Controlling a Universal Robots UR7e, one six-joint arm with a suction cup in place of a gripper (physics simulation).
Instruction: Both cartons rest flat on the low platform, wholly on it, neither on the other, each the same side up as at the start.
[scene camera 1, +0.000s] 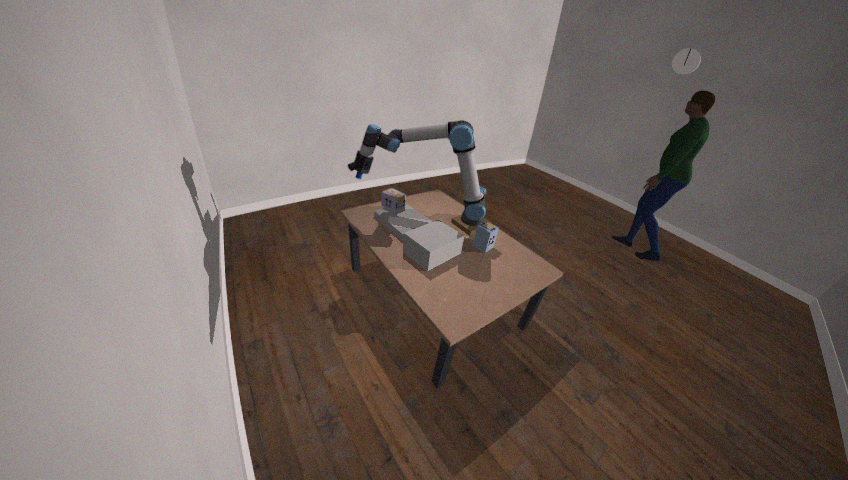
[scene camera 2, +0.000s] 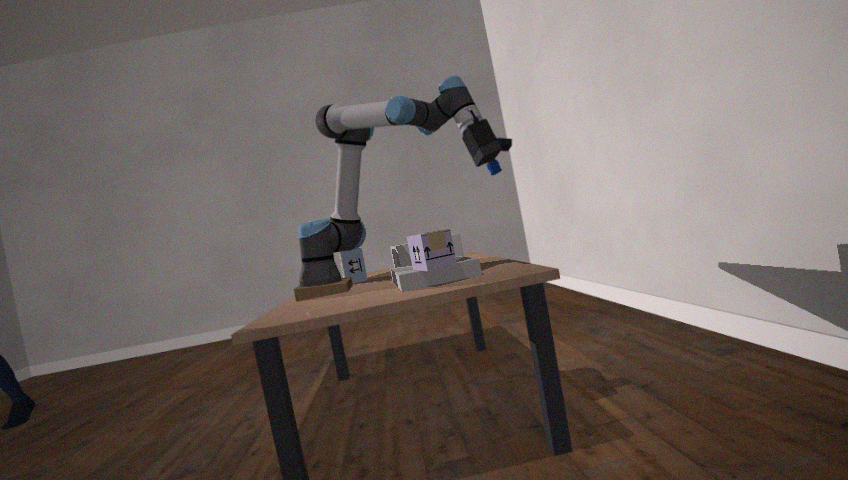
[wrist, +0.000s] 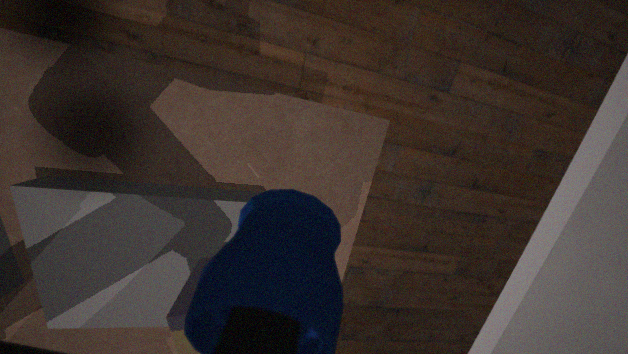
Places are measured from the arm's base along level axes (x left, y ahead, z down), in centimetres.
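Where they show: hand, its tool point: (scene camera 1: 358, 177) (scene camera 2: 496, 172) (wrist: 289, 233); arm's base, origin of its link: (scene camera 2: 320, 283).
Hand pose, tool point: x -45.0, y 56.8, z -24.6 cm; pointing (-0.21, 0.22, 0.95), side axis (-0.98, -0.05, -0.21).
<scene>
Things, the pixels of their top centre, and the offset from my tool point. Level surfaces: height alone.
- lilac carton, centre of its top: (scene camera 2: 427, 232) (scene camera 1: 393, 193) dx +5.1, dy -22.5, dz +13.6 cm
- low grey platform, centre of its top: (wrist: 154, 267) (scene camera 2: 430, 264) (scene camera 1: 403, 216) dx +18.9, dy -20.5, dz +23.8 cm
- light-blue carton, centre of its top: (scene camera 2: 349, 249) (scene camera 1: 488, 226) dx +65.1, dy -43.6, dz +14.9 cm
- taller grey block, centre of its top: (scene camera 2: 423, 240) (scene camera 1: 434, 234) dx +52.1, dy -14.5, dz +16.6 cm
- table, height of its surface: dz +28.6 cm
The lilac carton (scene camera 1: 393, 201) (scene camera 2: 431, 252) stands upright on the low grey platform (scene camera 1: 389, 222) (scene camera 2: 443, 276) (wrist: 100, 250), at its end; I cannot tell whether it overhangs. In the wrist view my cup hides most of this carton (wrist: 184, 302). The light-blue carton (scene camera 1: 484, 239) (scene camera 2: 351, 266) stands on the table beside the arm's base, off the platform, its printed arrows pointing sideways in scene camera 2. My suction cup (scene camera 1: 358, 175) (scene camera 2: 494, 168) (wrist: 292, 215) is off, bears nothing and hangs tilted high above the platform end of the table.
A taller grey block (scene camera 1: 433, 245) stands on the table (scene camera 1: 476, 303) (scene camera 2: 505, 274) (wrist: 310, 140) close to the low platform, on the side away from the lilac carton. The arm's base sits on a brown plate (scene camera 2: 324, 290). A person (scene camera 1: 678, 157) stands away from the table.
</scene>
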